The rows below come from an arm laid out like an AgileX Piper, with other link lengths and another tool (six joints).
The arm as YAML. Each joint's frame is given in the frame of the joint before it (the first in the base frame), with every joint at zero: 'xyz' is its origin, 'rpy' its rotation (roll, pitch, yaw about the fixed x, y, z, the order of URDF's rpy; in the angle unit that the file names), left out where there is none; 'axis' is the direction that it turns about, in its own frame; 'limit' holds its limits. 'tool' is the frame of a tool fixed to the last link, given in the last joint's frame.
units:
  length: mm
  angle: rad
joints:
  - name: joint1
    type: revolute
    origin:
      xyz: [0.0, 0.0, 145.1]
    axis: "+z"
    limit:
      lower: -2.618
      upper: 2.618
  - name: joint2
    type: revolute
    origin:
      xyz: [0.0, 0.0, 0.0]
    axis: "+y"
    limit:
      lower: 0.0
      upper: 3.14
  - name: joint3
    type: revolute
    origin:
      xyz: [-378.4, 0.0, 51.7]
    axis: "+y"
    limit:
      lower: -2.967
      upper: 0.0
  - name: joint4
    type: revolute
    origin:
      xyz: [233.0, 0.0, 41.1]
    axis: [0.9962, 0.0, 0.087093]
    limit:
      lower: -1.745
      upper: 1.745
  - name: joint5
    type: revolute
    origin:
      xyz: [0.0, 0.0, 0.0]
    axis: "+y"
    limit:
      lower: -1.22
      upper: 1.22
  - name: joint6
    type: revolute
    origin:
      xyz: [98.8, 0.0, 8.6]
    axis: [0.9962, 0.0, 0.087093]
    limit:
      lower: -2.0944
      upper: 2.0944
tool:
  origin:
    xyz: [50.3, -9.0, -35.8]
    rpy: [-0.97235, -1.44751, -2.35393]
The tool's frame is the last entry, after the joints.
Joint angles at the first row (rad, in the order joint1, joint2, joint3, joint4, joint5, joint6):
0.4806, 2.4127, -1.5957, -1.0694, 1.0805, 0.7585
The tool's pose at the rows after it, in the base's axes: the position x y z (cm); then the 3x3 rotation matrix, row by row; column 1 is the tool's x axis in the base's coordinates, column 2 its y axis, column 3 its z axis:
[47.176 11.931 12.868], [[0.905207 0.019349 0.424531], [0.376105 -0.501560 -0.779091], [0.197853 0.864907 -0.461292]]
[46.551 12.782 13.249], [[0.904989 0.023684 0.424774], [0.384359 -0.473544 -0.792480], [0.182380 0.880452 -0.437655]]
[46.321 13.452 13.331], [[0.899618 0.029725 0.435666], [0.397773 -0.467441 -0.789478], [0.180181 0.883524 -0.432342]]
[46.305 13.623 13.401], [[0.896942 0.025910 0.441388], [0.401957 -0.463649 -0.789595], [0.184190 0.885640 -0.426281]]
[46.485 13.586 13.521], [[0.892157 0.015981 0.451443], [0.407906 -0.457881 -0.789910], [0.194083 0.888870 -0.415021]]
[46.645 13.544 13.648], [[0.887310 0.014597 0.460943], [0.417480 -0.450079 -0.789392], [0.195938 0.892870 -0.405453]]
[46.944 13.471 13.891], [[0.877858 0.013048 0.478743], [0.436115 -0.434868 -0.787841], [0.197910 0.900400 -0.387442]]
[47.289 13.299 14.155], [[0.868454 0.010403 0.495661], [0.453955 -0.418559 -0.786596], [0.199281 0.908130 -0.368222]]
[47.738 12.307 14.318], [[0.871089 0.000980 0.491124], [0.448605 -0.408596 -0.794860], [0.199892 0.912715 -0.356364]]
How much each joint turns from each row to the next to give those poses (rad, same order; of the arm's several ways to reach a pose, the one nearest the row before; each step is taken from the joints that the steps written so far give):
0.0137, 0.0000, 0.0000, -0.0031, 0.0302, -0.0011
0.0254, 0.0000, 0.0000, -0.0043, 0.0394, 0.0000
0.0157, 0.0000, 0.0000, -0.0029, 0.0062, 0.0000
0.0045, 0.0000, 0.0000, -0.0069, 0.0029, 0.0057
0.0000, 0.0000, 0.0001, -0.0172, 0.0000, 0.0107
0.0000, 0.0000, -0.0001, -0.0142, 0.0000, 0.0010
0.0000, 0.0000, 0.0000, -0.0263, 0.0000, 0.0003
-0.0022, 0.0000, 0.0000, -0.0279, 0.0000, 0.0000
-0.0201, 0.0000, 0.0000, -0.0171, 0.0000, 0.0000

